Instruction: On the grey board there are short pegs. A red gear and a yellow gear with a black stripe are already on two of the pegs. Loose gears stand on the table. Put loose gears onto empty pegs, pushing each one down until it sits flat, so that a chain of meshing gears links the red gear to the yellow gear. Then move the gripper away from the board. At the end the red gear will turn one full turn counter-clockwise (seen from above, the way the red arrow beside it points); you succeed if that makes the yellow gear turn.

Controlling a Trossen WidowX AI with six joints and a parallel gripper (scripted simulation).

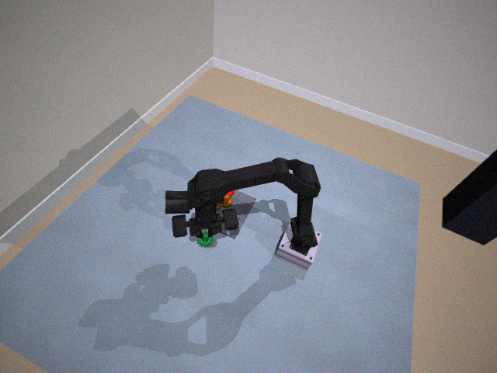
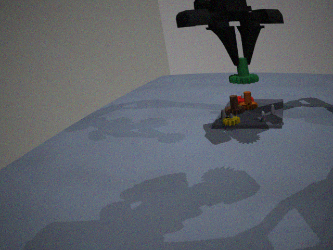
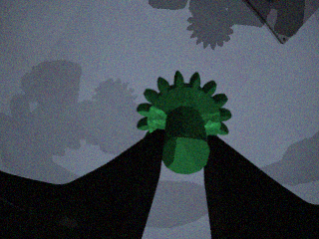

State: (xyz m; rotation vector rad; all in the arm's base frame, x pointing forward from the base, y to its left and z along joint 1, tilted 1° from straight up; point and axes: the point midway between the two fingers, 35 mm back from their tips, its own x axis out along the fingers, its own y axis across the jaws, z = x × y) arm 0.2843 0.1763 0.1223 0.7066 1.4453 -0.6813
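My gripper tip is 14 cm above the yellow gear, 13 cm to the left of it and 7 cm short of it. Round my gripper tip: orange gear 25 cm to the right, 13 cm below, 5 cm ahead; then red gear 30 cm to the right, 14 cm below, 7 cm ahead; then green gear 1 cm below.
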